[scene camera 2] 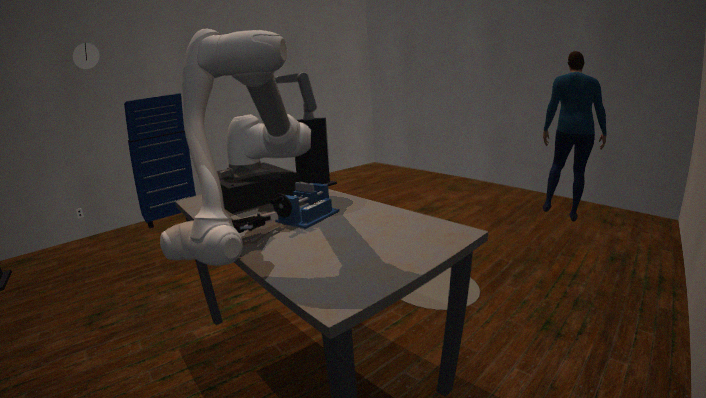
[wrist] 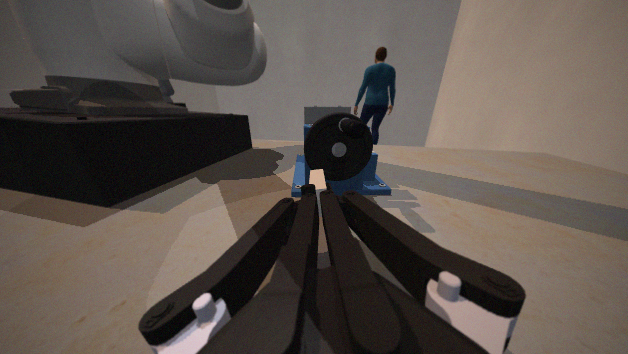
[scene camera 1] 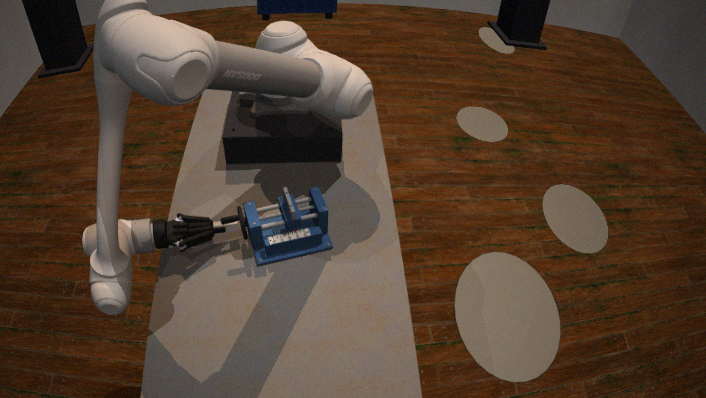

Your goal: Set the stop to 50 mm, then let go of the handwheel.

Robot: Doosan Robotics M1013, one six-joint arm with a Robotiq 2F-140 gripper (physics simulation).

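Places are measured from the arm's base along level axes (x up, y ahead, z left), in metres.
Pixels of known places: gripper, fingertip midpoint: (scene camera 2: 275,215) (wrist: 317,179) (scene camera 1: 237,225); arm's base, link origin: (scene camera 2: 245,173) (wrist: 120,111) (scene camera 1: 279,97).
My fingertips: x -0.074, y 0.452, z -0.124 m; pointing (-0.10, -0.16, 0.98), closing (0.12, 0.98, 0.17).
Observation:
Ahead of a thing's pixels: the offset from my fingertips to its middle. "pt": to the spot under its first point. Level surfaces: height alone.
A blue fixture (scene camera 1: 320,242) (scene camera 2: 317,218) (wrist: 382,190) stands on the table. Its black handwheel @(pt dx +0.069, dy +0.050, dz +0.023 m) (scene camera 1: 242,222) (scene camera 2: 282,205) (wrist: 325,155) faces my gripper. The crank knob @(dx +0.065, dy +0.035, dz -0.009 m) (scene camera 1: 230,219) (wrist: 352,127) sits at the wheel's upper right in the wrist view. The stop, a blue carriage with a grey plate (scene camera 1: 290,205) (scene camera 2: 305,187) (wrist: 327,115), stands between the end blocks. The scale @(pt dx +0.016, dy +0.059, dz +0.113 m) (scene camera 1: 280,237) has a red mark near its middle; its numbers are too small to read. My gripper (scene camera 1: 222,230) (scene camera 2: 268,218) (wrist: 317,179) is shut and empty, short of the wheel and below the knob.
The black robot base block (scene camera 1: 282,149) (scene camera 2: 255,192) (wrist: 150,155) stands behind the fixture on the table @(dx -0.039 m) (scene camera 1: 350,325) (scene camera 2: 425,230). A person (scene camera 2: 575,105) (wrist: 379,82) stands beyond the table. A blue cabinet (scene camera 2: 162,165) stands by the wall.

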